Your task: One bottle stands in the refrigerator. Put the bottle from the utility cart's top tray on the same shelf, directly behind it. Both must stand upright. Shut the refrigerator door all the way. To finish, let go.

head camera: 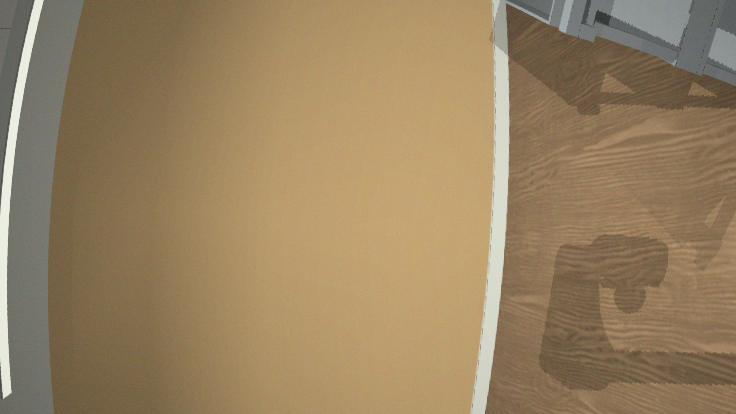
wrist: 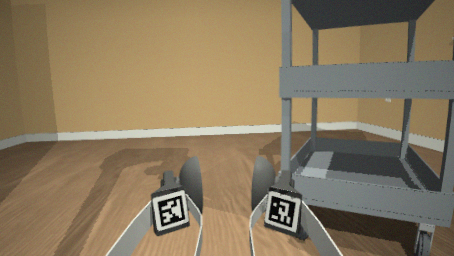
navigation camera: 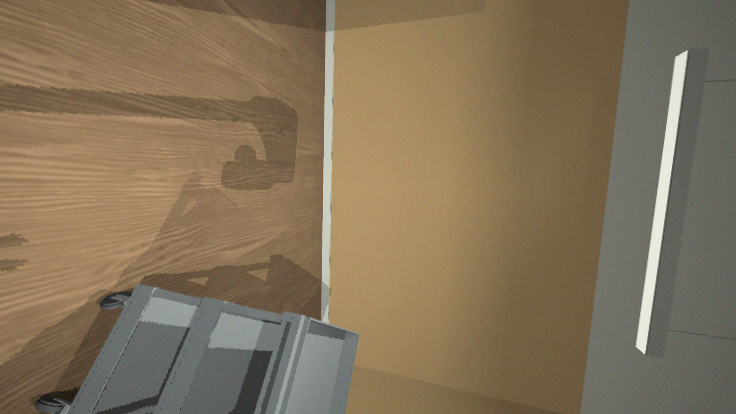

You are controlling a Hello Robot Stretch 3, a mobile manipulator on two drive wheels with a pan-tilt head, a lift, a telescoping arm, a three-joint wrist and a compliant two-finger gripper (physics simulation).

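Observation:
My gripper is open and empty in the wrist view, its two round fingertips apart above the wood floor. The grey utility cart is at the top right of the head camera view, at the bottom of the navigation camera view and to the right of the gripper in the wrist view. Part of its top tray shows in the navigation camera view. The wrist view shows the underside of the top tray and the two lower trays. Neither bottle shows, and neither the refrigerator nor its door is in view.
A tan wall with a white baseboard stands beyond the cart. Shadows fall on the wood floor. A long white light is on the grey ceiling. A cart caster stands at the lower right.

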